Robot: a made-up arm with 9 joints.
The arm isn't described. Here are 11 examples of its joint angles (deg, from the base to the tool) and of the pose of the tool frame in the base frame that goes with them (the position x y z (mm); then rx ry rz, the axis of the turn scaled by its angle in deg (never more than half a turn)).
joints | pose
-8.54 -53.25 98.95 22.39 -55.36 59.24 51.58 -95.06 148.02 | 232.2 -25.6 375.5 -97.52 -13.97 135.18
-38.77 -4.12 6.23 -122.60 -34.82 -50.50 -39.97 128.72 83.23 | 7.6 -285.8 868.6 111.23 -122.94 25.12
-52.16 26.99 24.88 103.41 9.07 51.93 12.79 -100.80 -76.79 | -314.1 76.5 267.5 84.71 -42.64 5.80
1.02 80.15 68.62 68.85 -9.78 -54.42 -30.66 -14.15 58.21 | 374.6 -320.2 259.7 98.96 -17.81 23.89
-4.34 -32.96 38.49 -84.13 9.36 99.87 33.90 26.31 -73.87 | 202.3 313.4 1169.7 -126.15 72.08 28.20
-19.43 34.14 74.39 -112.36 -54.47 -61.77 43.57 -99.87 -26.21 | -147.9 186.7 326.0 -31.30 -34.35 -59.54
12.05 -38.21 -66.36 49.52 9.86 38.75 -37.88 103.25 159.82 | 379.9 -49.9 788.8 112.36 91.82 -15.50
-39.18 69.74 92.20 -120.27 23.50 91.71 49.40 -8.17 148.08 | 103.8 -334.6 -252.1 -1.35 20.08 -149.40
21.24 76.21 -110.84 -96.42 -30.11 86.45 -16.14 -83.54 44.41 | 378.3 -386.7 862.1 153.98 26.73 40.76
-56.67 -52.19 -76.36 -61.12 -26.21 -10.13 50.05 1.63 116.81 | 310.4 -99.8 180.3 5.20 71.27 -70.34
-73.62 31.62 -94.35 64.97 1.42 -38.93 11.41 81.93 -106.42 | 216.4 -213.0 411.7 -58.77 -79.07 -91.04
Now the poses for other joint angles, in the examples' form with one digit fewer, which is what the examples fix.
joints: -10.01 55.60 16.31 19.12 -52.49 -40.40 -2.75 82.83 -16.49
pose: 264 212 686 -92.8 39.5 -13.0
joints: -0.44 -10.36 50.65 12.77 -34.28 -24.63 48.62 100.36 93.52
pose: 49 -229 780 20.5 -61.5 -88.5
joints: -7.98 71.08 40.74 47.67 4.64 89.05 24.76 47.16 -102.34
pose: 333 -475 273 -69.9 -135.0 -20.6
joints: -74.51 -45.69 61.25 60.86 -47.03 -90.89 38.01 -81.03 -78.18
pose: -158 151 880 -47.1 105.5 -78.8
